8 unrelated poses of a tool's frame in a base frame.
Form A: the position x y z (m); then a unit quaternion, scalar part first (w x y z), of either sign.
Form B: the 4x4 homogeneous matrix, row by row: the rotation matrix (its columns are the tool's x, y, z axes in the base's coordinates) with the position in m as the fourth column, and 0 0 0 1 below. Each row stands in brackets. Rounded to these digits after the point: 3 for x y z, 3 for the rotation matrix.
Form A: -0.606, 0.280, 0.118, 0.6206, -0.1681, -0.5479, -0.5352
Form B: [[-0.173, 0.848, -0.500, -0.606], [-0.480, 0.371, 0.795, 0.280], [0.860, 0.378, 0.343, 0.118], [0, 0, 0, 1]]
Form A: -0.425, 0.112, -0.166, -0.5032, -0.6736, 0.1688, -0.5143
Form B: [[0.414, -0.745, 0.523, -0.425], [0.290, -0.437, -0.852, 0.112], [0.863, 0.504, 0.035, -0.166], [0, 0, 0, 1]]
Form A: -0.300, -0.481, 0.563, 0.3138, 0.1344, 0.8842, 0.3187
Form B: [[-0.767, 0.038, 0.641, -0.300], [0.438, 0.761, 0.479, -0.481], [-0.469, 0.648, -0.600, 0.563], [0, 0, 0, 1]]
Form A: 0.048, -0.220, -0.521, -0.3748, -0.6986, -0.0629, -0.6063
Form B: [[0.257, -0.367, 0.894, 0.048], [0.542, -0.711, -0.447, -0.220], [0.800, 0.600, 0.016, -0.521], [0, 0, 0, 1]]
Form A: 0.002, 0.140, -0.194, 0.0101, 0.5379, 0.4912, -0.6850
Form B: [[-0.421, 0.542, -0.727, 0.002], [0.515, -0.517, -0.684, 0.140], [-0.747, -0.662, -0.061, -0.194], [0, 0, 0, 1]]
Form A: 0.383, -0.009, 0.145, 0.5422, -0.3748, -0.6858, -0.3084
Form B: [[-0.131, 0.849, -0.513, 0.383], [0.180, 0.529, 0.830, -0.009], [0.975, 0.017, -0.222, 0.145], [0, 0, 0, 1]]
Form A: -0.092, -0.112, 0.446, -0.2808, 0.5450, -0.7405, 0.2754
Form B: [[-0.248, -0.652, 0.716, -0.092], [-0.962, 0.254, -0.102, -0.112], [-0.116, -0.714, -0.691, 0.446], [0, 0, 0, 1]]
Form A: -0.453, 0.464, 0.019, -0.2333, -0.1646, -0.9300, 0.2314
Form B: [[-0.837, 0.414, 0.358, -0.453], [0.198, 0.839, -0.507, 0.464], [-0.510, -0.354, -0.784, 0.019], [0, 0, 0, 1]]
